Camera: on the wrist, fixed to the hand. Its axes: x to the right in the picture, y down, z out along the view.
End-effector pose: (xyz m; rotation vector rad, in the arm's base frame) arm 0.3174 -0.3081 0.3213 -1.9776 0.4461 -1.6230
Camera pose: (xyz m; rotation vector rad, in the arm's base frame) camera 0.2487 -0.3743 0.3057 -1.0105 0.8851 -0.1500
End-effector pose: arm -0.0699 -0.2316 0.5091 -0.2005 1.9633 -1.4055
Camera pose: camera -0.1103 -0.1542 0.4675 0.8540 0.7541 -0.5646
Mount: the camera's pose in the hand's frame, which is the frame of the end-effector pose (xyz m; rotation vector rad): 0.0100 0.0567 -0.0777 0.4778 -0.5640 1.5237
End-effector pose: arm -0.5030 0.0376 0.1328 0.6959 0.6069 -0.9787
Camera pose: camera -0.4597 0.1129 0.0903 0.9672 -0.6842 0.1851
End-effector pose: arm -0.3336 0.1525 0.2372 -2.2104 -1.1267 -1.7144
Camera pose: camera -0.3587 0.0767 0.2918 -2.1030 0.2688 -0.1755
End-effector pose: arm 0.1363 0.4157 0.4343 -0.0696 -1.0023 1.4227
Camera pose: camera 0.1375 0.4760 0.3587 0.0737 0.8869 -2.8081
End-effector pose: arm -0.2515 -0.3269 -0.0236 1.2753 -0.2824 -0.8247
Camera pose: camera -0.1751 -0.2736 0.0025 0.8304 -1.7127 0.2796
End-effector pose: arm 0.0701 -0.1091 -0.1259 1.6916 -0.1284 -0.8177
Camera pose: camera 0.1411 -0.0677 -0.0750 1.1837 -1.8395 -0.0134
